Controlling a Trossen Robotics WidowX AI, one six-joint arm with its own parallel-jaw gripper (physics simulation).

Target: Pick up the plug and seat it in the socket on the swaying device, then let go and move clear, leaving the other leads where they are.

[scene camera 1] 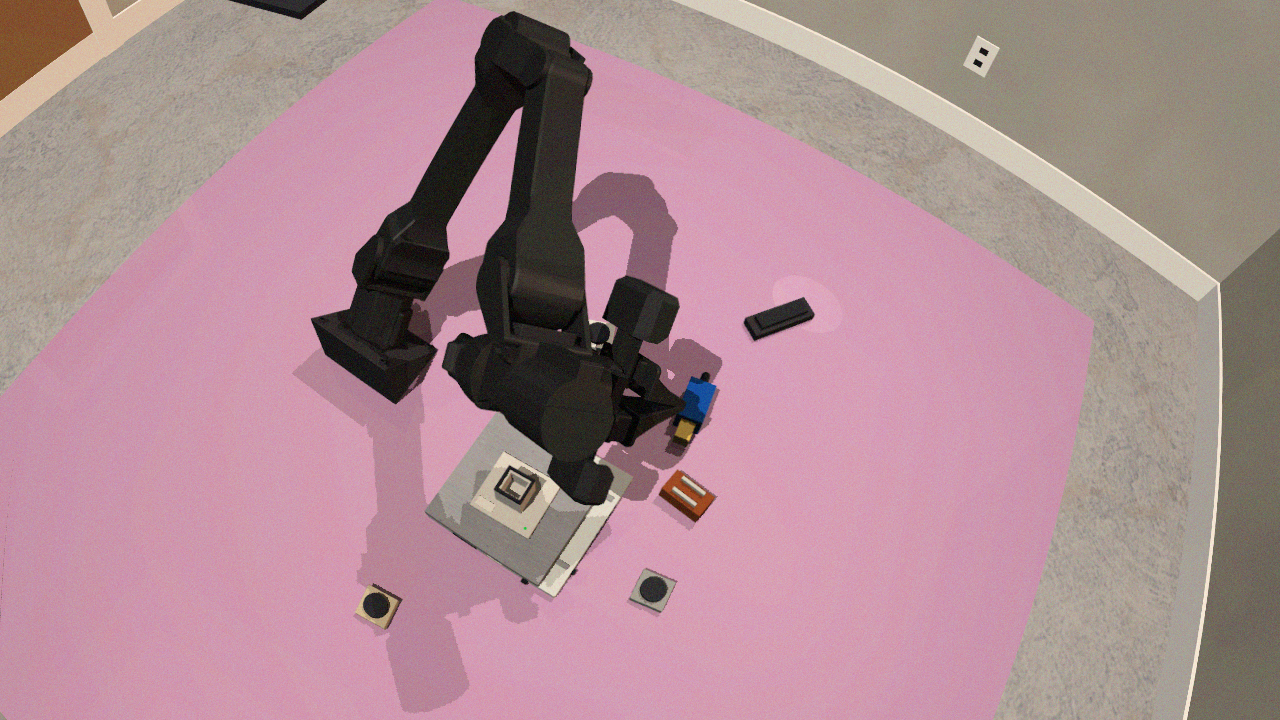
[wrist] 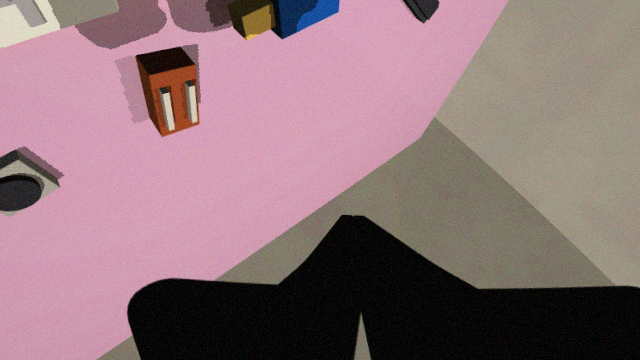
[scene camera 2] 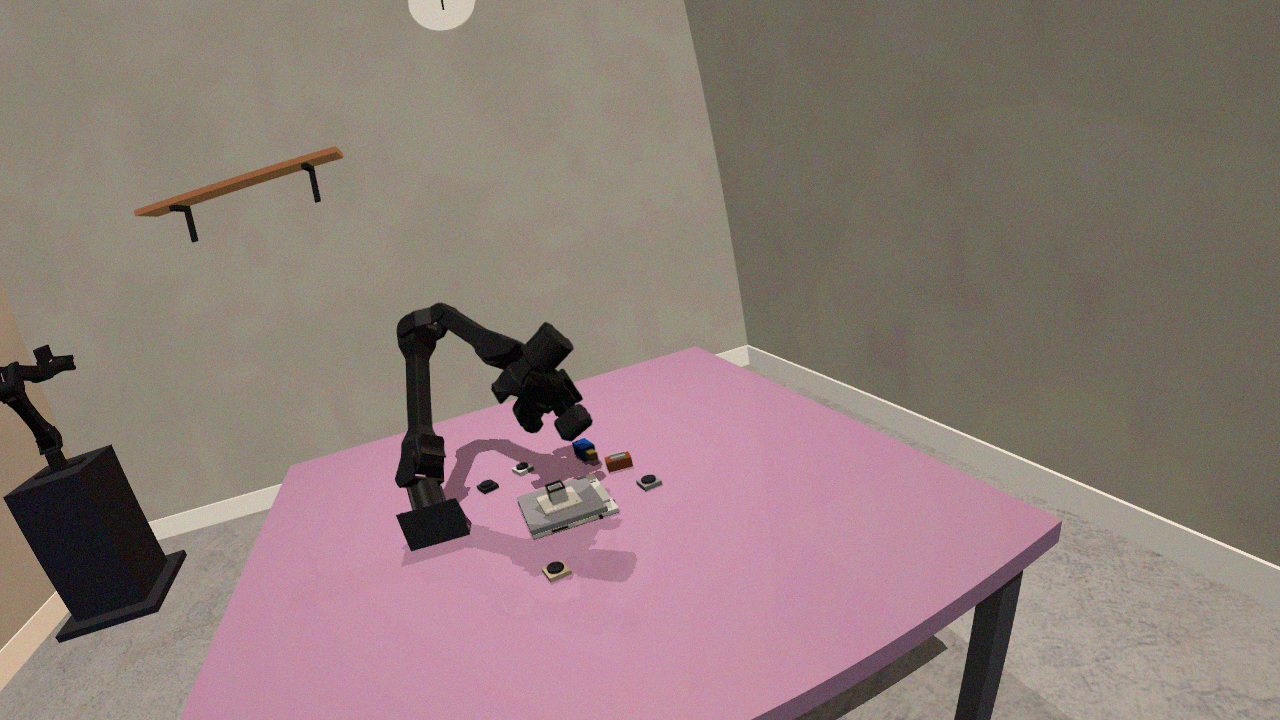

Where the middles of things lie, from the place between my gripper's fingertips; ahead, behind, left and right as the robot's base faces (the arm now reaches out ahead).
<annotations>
I see the blue plug [scene camera 1: 698, 395] 140 mm below my hand, 80 mm to the left of it and 10 mm ahead of it. Also, from my hand: grey device [scene camera 1: 499, 499]: 130 mm below, 100 mm to the right, 100 mm behind.
</annotations>
